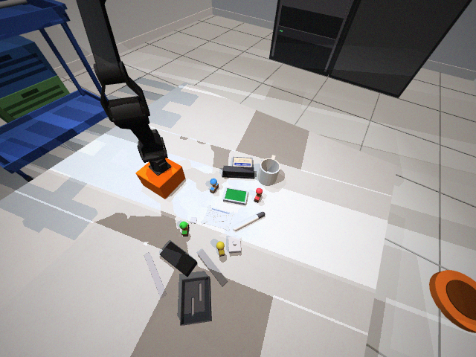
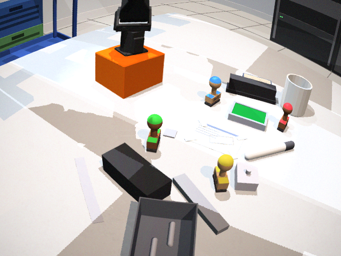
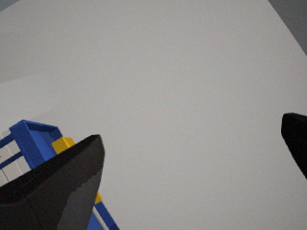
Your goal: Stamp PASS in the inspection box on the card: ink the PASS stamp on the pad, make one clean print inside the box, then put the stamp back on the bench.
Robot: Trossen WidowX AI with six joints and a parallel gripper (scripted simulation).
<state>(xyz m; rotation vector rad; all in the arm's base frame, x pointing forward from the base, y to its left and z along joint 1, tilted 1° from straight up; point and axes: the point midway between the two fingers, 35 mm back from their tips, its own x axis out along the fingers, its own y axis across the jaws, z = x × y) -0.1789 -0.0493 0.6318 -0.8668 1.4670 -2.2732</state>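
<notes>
My gripper tip is 450 mm short of the green stamp, 30 mm to the left of it and 710 mm above it. Round my gripper tip: black holder 420 mm ahead, 290 mm to the left, 710 mm below; blue stamp 390 mm ahead, 160 mm to the left, 710 mm below; black block 510 mm ahead, 110 mm to the right, 710 mm below.
</notes>
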